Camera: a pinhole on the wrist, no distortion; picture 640 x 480 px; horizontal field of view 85.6 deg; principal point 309.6 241.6 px. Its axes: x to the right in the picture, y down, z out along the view. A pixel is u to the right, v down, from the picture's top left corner.
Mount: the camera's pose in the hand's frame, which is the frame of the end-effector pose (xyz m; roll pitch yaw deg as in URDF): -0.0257 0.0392 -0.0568 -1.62 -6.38 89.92
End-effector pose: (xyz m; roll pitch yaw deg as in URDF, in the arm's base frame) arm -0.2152 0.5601 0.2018 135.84 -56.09 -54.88
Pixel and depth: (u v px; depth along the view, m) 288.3 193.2 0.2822
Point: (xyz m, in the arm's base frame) -0.2552 0.3592 0.1137
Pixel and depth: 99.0 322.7 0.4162
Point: -0.0949 0.3172 -0.1416
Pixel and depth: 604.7 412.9 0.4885
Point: -0.7801 0.2970 -0.0631
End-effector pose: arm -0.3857 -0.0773 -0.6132 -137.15 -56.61 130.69
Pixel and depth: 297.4 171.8 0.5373
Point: -0.8545 -0.0754 -0.7348
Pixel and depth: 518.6 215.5 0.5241
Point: -0.7881 0.2016 -0.9262
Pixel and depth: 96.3 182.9 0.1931
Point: -0.5172 -0.1658 -0.6238
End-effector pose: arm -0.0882 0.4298 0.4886 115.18 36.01 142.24
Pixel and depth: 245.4 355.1 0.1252
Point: 0.0044 0.4324 0.5098
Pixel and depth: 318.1 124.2 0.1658
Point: -0.0260 0.5207 0.4535
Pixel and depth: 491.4 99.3 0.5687
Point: 0.1570 1.0137 0.3861
